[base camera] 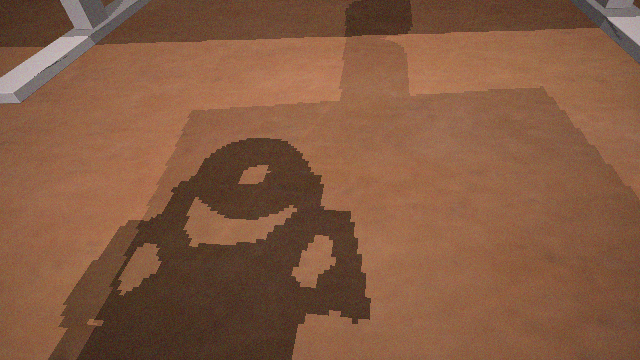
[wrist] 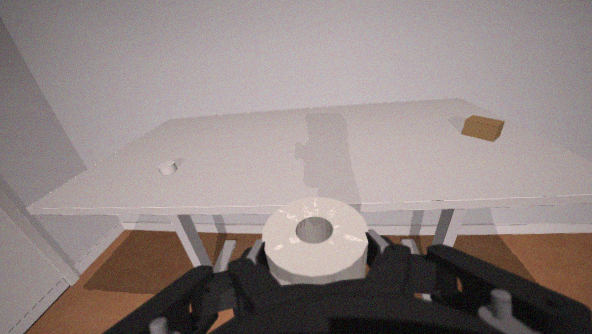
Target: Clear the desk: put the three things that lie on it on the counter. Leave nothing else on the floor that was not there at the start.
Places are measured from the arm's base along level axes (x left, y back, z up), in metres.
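Pixels of known places: gripper, fingertip midpoint: [wrist: 315,248].
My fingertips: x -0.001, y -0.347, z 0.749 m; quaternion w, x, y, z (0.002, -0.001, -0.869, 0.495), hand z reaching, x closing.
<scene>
Behind a point stands the place of what it marks.
My gripper [wrist: 315,248] @(y -0.347, x -0.001, z 0.749 m) is shut on a thick white roll [wrist: 282,242] @(y -0.342, x 0.020, z 0.763 m) with a round hole through its middle, one finger on each side of it. The roll is held up in front of the desk's near edge in the wrist view. The pale desk [wrist: 240,150] @(y -0.956, x 0.211, z 0.554 m) stands beyond it. On its left part lies a small white round thing [wrist: 168,168] @(y -0.837, x 0.407, z 0.573 m). Near its right end lies a brown block [wrist: 482,128] @(y -0.867, x -0.555, z 0.587 m). The counter does not show in either view.
The desk's pale legs [wrist: 192,240] @(y -1.063, x 0.600, z 0.035 m) [base camera: 50,60] stand on the brown wooden floor [base camera: 475,200] @(y -0.411, x -0.171, z -0.397 m). Another foot of the desk [base camera: 625,30] @(y -0.802, x -0.564, z -0.372 m) shows at the top right of the base view. A wall [wrist: 300,55] @(y -1.454, x -0.040, z 0.796 m) rises behind the desk. Shadows of the arm fall on floor and desk.
</scene>
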